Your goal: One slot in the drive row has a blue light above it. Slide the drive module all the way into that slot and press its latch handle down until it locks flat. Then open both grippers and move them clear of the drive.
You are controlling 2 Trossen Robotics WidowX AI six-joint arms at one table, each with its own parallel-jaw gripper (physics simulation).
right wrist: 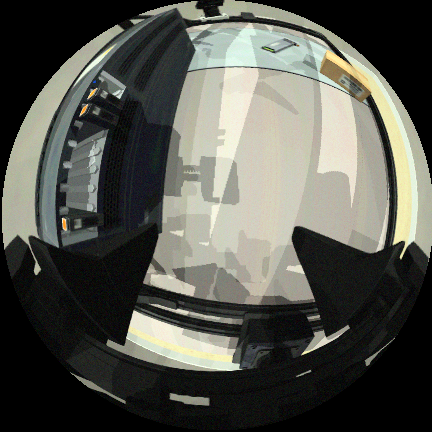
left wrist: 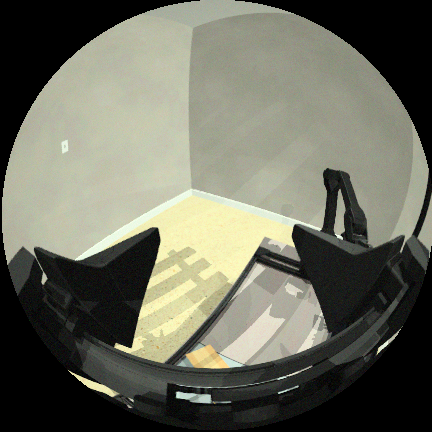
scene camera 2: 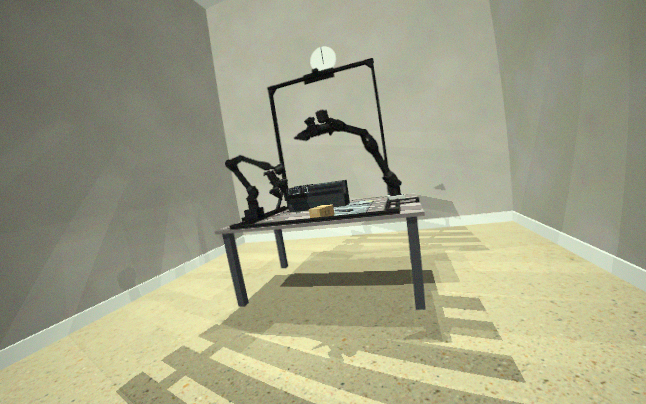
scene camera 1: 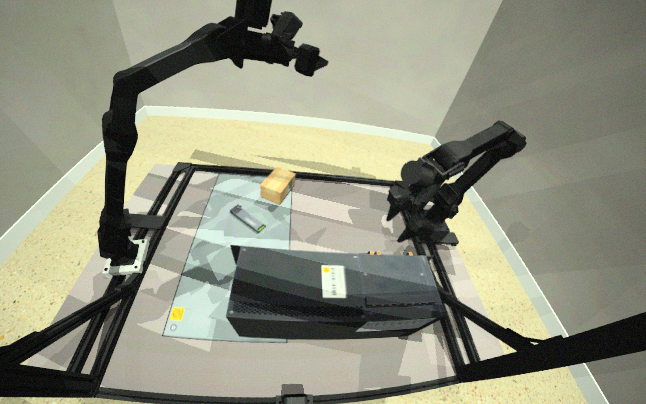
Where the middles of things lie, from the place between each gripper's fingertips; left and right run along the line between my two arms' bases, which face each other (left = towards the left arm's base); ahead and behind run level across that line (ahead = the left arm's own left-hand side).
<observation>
Right now my left hand is 8 cm to the right of the tan cardboard box point(scene camera 1: 275, 188) and 44 cm above it. Also, from my left hand: pale glass mat point(scene camera 1: 198, 311): 20 cm behind, 21 cm to the left, 47 cm below.
My right hand is 31 cm short of the tan cardboard box, 29 cm to the right of it and 9 cm above it. Round my right hand: pale glass mat: 11 cm ahead, 43 cm to the left, 12 cm below.
</observation>
